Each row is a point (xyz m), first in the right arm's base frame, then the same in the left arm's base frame.
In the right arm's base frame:
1: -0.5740 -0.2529 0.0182
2: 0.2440 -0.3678 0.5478
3: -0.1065 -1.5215 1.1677
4: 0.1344 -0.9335 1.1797
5: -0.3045 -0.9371 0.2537
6: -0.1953 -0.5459 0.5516
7: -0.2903 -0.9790 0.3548
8: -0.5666 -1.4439 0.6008
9: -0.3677 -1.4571 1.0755
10: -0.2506 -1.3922 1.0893
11: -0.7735 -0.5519 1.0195
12: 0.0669 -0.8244 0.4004
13: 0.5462 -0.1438 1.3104
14: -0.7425 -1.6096 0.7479
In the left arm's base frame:
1: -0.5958 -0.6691 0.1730
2: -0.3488 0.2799 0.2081
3: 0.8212 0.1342 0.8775
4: 0.2638 0.4258 0.7867
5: 0.1317 -0.4133 0.2135
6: -0.2152 -0.1180 0.4284
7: 0.1847 -0.3563 0.2917
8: 0.6425 -0.5324 0.6269
9: 0.7226 -0.1266 0.9335
10: 0.6712 -0.0108 0.8881
11: -0.2191 -0.3793 1.1248
12: 0.0712 -0.0071 0.1548
13: -0.4647 0.9501 0.7184
14: 0.8040 -0.6317 0.8368

